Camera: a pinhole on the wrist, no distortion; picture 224 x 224 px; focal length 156.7 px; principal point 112.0 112.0 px. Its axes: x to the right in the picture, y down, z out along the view. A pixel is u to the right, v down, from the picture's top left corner.
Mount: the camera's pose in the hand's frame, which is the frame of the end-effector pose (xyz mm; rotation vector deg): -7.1 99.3 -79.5 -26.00 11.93 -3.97
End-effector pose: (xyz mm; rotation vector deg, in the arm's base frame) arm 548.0 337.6 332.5 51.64 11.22 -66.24
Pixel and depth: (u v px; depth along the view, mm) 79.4 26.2 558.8
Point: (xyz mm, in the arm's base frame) 439.9 -47.3 742.9
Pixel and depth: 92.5 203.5 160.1
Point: 761.4 341.6 472.3
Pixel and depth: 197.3 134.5 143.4
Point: 729.2 269.1 378.0
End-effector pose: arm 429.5 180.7 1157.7 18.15 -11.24 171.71
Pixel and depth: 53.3 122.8 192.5
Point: 456.6 -35.3 1220.6
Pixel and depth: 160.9 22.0 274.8
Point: 335.1 99.8 1387.8
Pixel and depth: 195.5 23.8 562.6
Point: 137.7 131.1 1725.3
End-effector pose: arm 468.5 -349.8 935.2 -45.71 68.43 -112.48
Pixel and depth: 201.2 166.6 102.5
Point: 455.4 -457.2 786.1
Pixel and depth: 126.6 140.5 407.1
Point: 669.1 -673.5 739.1
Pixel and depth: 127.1 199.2 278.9
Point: 579.7 -579.5 659.7
